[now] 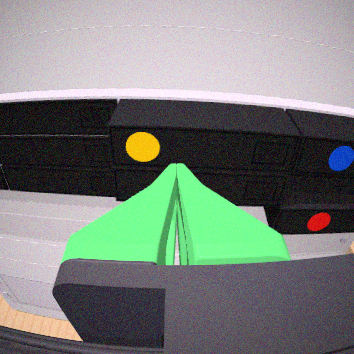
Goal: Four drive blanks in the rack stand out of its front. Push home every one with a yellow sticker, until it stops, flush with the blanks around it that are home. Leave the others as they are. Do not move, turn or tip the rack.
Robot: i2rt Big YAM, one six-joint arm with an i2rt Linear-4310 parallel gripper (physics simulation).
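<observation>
A black drive blank with a yellow sticker (210, 142) stands out of the rack (170, 65) in the top row of the middle column; its upper face shows. A blank with a blue sticker (315, 150) stands out to its right. A blank with a red sticker (292, 220) stands out lower right. A fourth blank standing out cannot be made out. My gripper (176, 175) is shut and empty. Its green fingertips point at the lower edge of the yellow-stickered blank, right of the sticker; whether they touch is unclear. The fingers hide part of the blank below.
Black blanks without visible stickers (50, 150) fill the left column, set further back than the yellow-stickered one. Another plain blank (225, 185) lies directly under the yellow-stickered one. A pale grey surface extends below the blanks, with wooden table (35, 317) at the lower left.
</observation>
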